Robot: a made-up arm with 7 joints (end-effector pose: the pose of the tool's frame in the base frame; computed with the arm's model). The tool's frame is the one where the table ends.
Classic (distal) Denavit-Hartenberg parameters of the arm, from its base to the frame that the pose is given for. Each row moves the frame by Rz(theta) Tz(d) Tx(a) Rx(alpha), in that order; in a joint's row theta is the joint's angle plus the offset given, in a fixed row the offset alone. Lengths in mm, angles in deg.
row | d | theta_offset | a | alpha
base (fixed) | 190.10 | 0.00 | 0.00 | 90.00
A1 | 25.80 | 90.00 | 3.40 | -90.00
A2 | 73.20 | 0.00 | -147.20 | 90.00
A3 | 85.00 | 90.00 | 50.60 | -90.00
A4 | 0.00 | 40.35 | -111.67 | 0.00
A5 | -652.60 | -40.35 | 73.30 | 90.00
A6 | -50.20 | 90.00 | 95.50 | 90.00
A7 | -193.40 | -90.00 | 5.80 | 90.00
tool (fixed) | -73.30 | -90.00 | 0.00 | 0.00
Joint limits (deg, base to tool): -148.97..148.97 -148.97..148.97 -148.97..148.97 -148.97..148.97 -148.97..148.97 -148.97..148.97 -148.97..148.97
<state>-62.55 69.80 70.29 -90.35 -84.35 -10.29 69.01</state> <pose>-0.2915 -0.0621 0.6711 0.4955 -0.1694 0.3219 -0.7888</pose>
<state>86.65 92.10 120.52 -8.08 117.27 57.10 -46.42</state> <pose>-0.3853 -0.4533 -0.5461 0.4566 -0.0806 0.7427 -0.4831</pose>
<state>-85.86 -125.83 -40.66 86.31 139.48 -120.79 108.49</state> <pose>-0.3640 -0.0021 -0.1558 0.6575 -0.4088 -0.4845 0.4073</pose>
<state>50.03 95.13 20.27 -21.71 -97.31 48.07 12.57</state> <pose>-0.1963 0.4417 -0.1328 0.5187 -0.5418 0.1306 0.6483</pose>
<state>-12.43 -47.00 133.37 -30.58 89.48 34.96 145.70</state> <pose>-0.7830 0.2547 -0.1726 0.2931 0.0849 0.4494 -0.8396</pose>
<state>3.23 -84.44 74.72 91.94 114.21 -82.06 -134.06</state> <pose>-0.5189 0.0607 -0.1406 0.8287 0.5227 0.0721 0.1867</pose>
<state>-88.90 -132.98 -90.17 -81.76 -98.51 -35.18 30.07</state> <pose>0.1178 0.1335 -0.1433 0.3564 0.2949 -0.8799 -0.1090</pose>
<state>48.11 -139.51 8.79 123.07 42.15 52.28 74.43</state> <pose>0.0423 -0.2679 -0.4924 0.6326 -0.3125 0.7033 0.0865</pose>
